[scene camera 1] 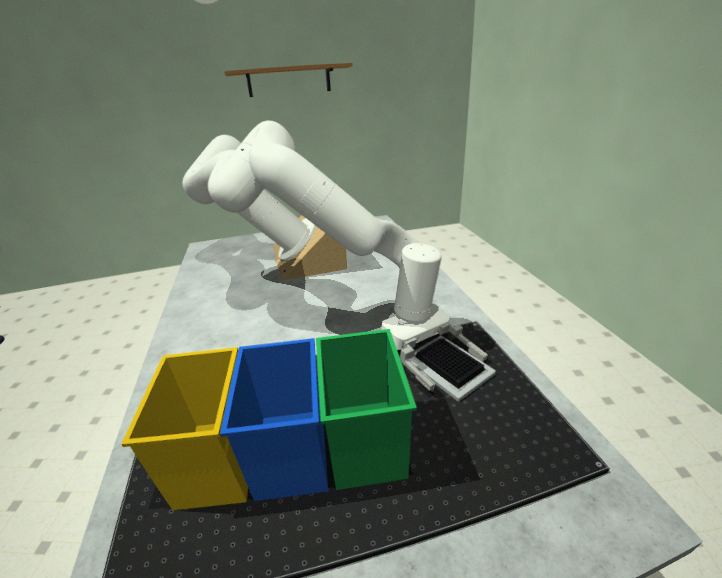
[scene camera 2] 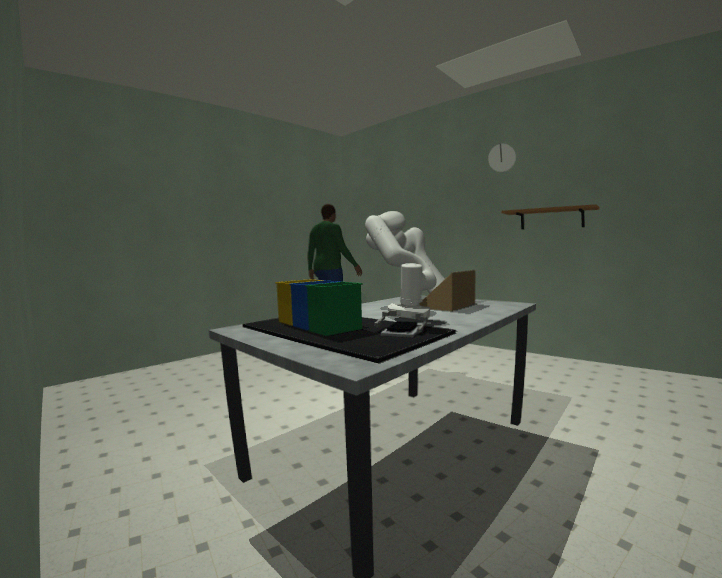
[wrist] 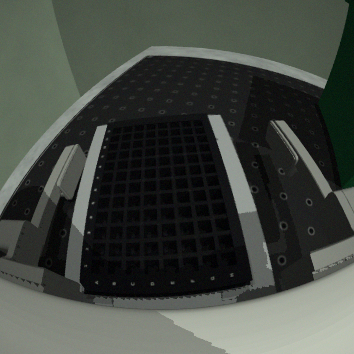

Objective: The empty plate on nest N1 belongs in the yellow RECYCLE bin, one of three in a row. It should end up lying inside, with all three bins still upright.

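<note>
The black multi-well plate [scene camera 1: 451, 363] [scene camera 2: 402, 327] [wrist: 160, 200] lies flat in a light grey nest [scene camera 1: 462, 391] [wrist: 227, 165], right of the bins in scene camera 1. My gripper [scene camera 1: 457, 370] [wrist: 178, 157] is open, with one finger on each side of the plate and nest and a gap on both sides; nothing is between its fingers. The yellow bin [scene camera 1: 192, 476] [scene camera 2: 284, 304] stands upright at the left end of the row. The blue bin [scene camera 1: 283, 464] [scene camera 2: 299, 307] and green bin [scene camera 1: 370, 449] [scene camera 2: 334, 308] [wrist: 340, 115] also stand upright. No nest label is readable.
The bins and nest stand on a black perforated board [scene camera 1: 523, 446] [scene camera 2: 379, 352]. The green bin is the one nearest my gripper. A brown wedge-shaped block [scene camera 1: 325, 256] [scene camera 2: 463, 291] stands farther back on the table. A person [scene camera 2: 328, 247] stands beyond the table in scene camera 2.
</note>
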